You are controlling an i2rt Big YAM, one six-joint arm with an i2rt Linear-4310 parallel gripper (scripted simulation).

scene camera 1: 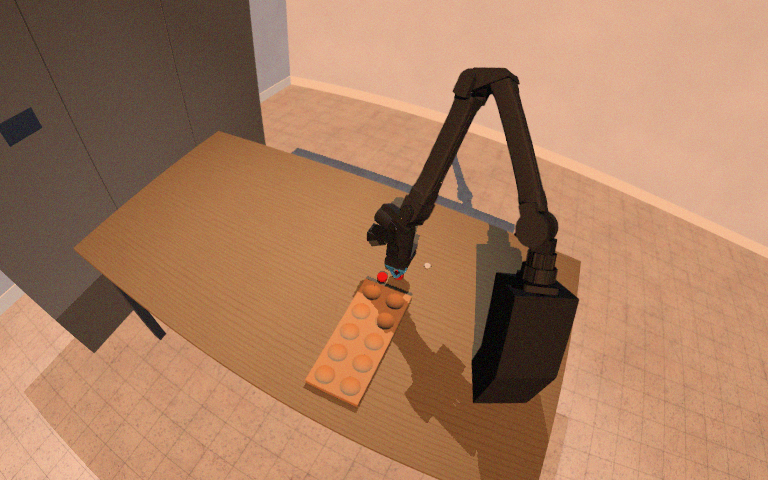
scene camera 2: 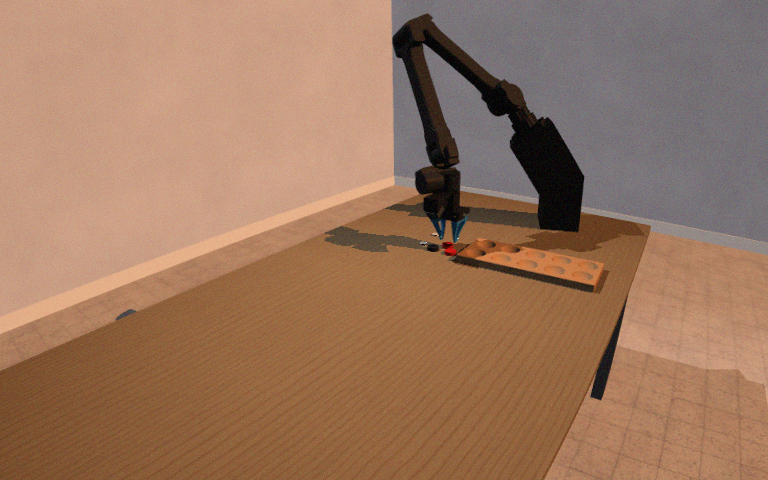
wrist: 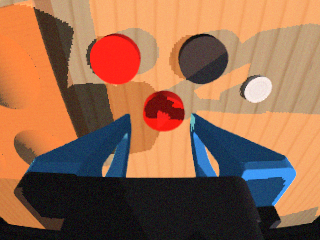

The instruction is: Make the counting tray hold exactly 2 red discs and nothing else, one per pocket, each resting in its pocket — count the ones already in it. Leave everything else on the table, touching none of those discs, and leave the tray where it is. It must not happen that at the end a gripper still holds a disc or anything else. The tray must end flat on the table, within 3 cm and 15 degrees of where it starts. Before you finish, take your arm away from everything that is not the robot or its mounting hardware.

I see my gripper and an orange counting tray.
